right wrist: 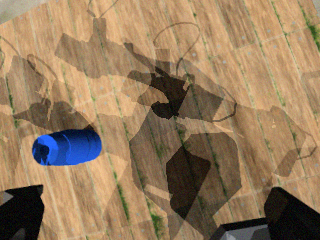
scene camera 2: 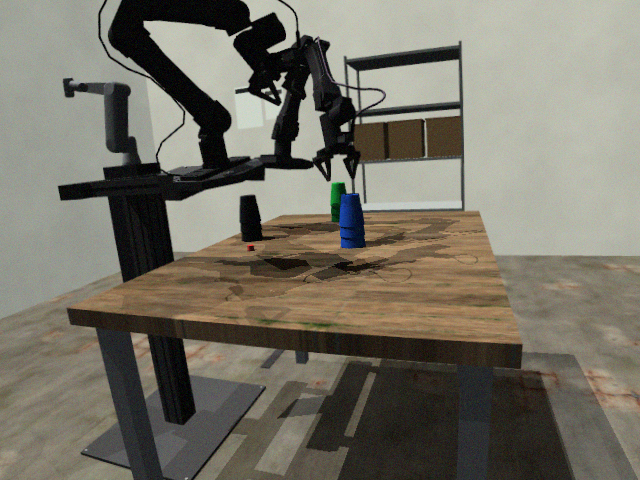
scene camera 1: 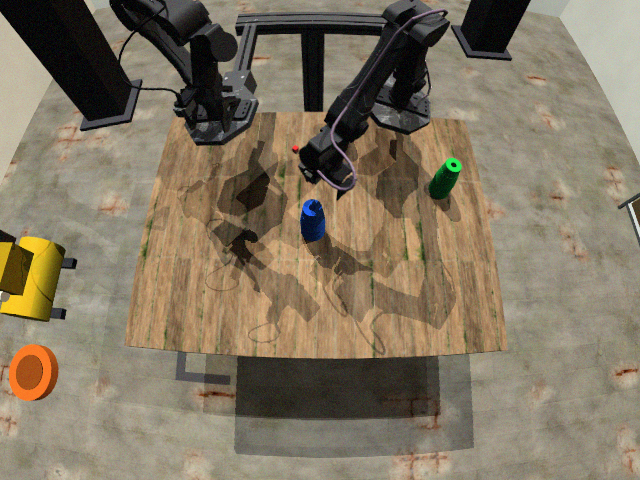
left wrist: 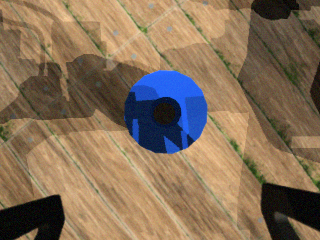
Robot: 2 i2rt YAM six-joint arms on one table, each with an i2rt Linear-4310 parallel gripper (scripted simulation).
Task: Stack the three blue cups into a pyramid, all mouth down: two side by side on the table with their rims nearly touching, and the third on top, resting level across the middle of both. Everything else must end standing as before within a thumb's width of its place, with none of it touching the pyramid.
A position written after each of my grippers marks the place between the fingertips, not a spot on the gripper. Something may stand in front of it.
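You'd find my left gripper in the left wrist view (left wrist: 160, 202), and it's in scene camera 2 as well, my left gripper (scene camera 2: 341, 180). As for my right gripper (scene camera 2: 293, 101), that shows in the right wrist view too, with the gripper (right wrist: 155, 198) there and the same gripper (scene camera 1: 209, 131) in the scene.
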